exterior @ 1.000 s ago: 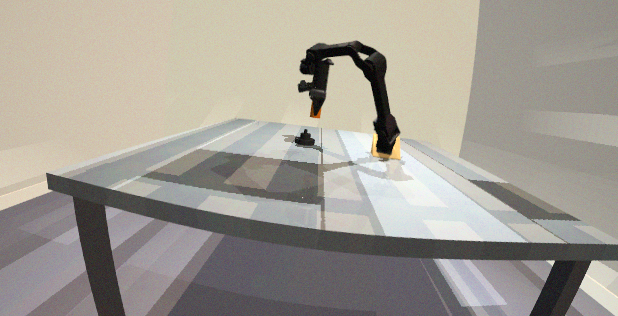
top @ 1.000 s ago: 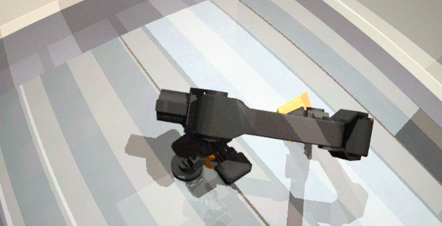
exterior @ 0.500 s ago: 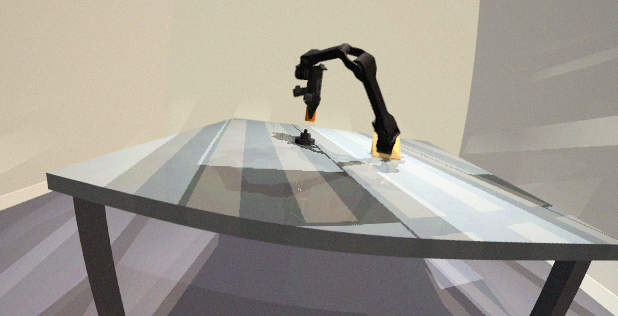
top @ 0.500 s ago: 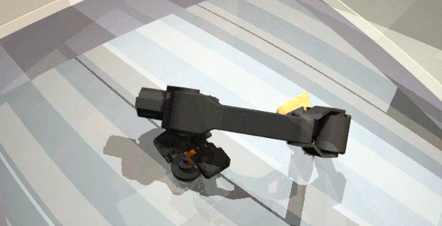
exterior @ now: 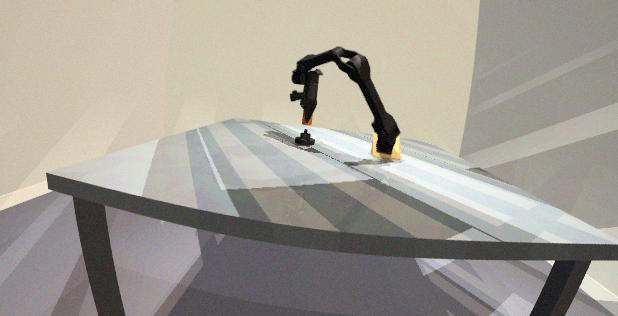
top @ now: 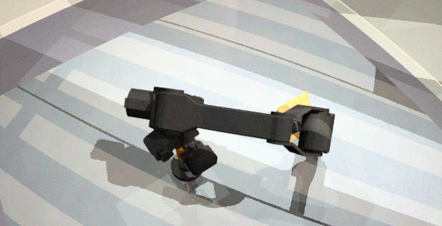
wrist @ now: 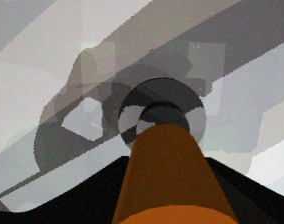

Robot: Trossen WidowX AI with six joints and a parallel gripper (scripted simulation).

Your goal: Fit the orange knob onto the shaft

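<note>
Now: gripper tip 60 mm above the pedestal. Also, from my gripper tip: orange knob: 20 mm above.
</note>
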